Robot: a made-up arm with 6 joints.
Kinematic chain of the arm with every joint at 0, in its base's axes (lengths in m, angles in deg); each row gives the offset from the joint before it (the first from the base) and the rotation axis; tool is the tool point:
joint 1: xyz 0 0 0.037 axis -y
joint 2: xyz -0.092 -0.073 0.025 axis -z
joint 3: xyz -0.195 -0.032 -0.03 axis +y
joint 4: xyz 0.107 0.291 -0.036 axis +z
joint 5: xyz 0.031 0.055 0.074 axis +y
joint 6: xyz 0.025 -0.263 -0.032 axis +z
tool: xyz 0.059 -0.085 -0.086
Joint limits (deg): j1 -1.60..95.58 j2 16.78..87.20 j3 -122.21..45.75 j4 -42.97..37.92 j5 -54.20..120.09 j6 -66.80..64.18
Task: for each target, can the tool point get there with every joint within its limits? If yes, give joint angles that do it. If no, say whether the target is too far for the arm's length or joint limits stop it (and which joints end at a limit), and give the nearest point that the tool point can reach.
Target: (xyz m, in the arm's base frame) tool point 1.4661 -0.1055 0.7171
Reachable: no: too far | nearest point 0.3156 -0.0814 0.1558 | short by 1.280 m
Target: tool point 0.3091 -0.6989 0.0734
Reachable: no: joint limits stop it (at a limit: joint 2, joint 4, joint 5) | nearest point 0.1540 -0.2768 0.0551 | short by 0.450 m
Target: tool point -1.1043 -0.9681 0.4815
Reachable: no: too far | nearest point -0.4367 -0.0342 0.2128 | short by 1.179 m
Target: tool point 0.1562 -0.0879 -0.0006
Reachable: yes | joints 60.80 23.01 17.63 27.94 -40.69 -42.34
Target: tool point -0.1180 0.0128 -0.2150
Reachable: yes | joints 37.64 22.19 -22.88 -36.20 42.13 16.08
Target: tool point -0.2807 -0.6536 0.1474
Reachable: no: joint limits stop it (at a limit: joint 1, joint 2, joint 4, joint 5) | nearest point -0.1420 -0.2737 0.0974 | short by 0.407 m
